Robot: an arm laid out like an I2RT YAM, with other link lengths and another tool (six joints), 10 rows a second.
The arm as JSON. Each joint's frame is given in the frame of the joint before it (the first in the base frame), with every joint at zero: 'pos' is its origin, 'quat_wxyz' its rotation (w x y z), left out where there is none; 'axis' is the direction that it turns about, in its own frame. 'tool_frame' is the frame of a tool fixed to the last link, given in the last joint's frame.
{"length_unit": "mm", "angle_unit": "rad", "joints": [
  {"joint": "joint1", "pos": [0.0, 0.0, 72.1], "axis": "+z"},
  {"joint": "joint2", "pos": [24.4, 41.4, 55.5], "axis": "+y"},
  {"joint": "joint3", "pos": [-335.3, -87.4, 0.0], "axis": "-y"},
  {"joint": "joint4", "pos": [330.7, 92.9, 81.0], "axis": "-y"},
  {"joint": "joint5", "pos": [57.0, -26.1, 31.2], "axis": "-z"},
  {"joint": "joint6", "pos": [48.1, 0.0, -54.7], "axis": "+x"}
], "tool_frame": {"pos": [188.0, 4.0, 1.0], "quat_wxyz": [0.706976, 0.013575, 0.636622, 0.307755]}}
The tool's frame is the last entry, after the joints.
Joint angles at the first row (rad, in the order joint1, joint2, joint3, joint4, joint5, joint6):
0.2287, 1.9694, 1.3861, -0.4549, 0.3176, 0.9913
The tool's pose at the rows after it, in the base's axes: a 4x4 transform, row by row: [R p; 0 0 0 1], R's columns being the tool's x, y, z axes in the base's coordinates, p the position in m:
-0.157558, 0.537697, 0.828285, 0.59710; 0.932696, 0.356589, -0.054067, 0.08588; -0.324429, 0.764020, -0.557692, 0.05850; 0, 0, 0, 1
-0.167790, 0.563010, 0.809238, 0.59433; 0.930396, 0.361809, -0.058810, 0.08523; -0.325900, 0.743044, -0.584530, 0.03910; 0, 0, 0, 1
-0.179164, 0.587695, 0.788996, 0.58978; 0.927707, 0.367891, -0.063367, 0.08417; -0.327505, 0.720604, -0.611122, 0.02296; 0, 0, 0, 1
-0.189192, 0.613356, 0.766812, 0.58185; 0.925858, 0.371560, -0.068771, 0.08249; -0.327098, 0.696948, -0.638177, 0.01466; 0, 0, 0, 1
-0.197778, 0.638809, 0.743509, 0.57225; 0.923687, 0.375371, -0.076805, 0.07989; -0.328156, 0.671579, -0.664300, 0.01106; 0, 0, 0, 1
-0.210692, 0.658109, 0.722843, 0.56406; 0.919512, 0.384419, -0.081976, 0.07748; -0.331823, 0.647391, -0.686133, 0.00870; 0, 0, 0, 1
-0.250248, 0.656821, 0.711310, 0.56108; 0.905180, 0.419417, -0.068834, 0.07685; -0.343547, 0.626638, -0.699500, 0.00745; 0, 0, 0, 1
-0.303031, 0.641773, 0.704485, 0.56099; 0.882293, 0.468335, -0.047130, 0.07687; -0.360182, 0.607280, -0.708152, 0.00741; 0, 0, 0, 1
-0.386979, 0.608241, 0.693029, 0.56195; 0.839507, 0.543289, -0.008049, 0.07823; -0.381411, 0.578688, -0.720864, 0.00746; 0, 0, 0, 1
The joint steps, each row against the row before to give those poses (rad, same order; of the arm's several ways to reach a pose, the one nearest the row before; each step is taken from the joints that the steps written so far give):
0.0000, 0.0198, 0.0000, 0.0038, 0.0004, 0.0000
0.0000, 0.0336, 0.0000, -0.0008, 0.0000, 0.0007
0.0000, 0.0267, 0.0000, -0.0080, 0.0000, -0.0004
0.0000, 0.0099, 0.0000, -0.0267, -0.0008, 0.0023
0.0000, 0.0008, 0.0000, -0.0366, 0.0015, 0.0031
0.0000, 0.0000, 0.0000, -0.0313, 0.0023, -0.0042
0.0000, 0.0007, 0.0000, -0.0107, 0.0004, -0.0401
0.0000, 0.0000, 0.0000, 0.0000, 0.0008, -0.0599
0.0000, 0.0000, 0.0004, 0.0042, -0.0035, -0.0980

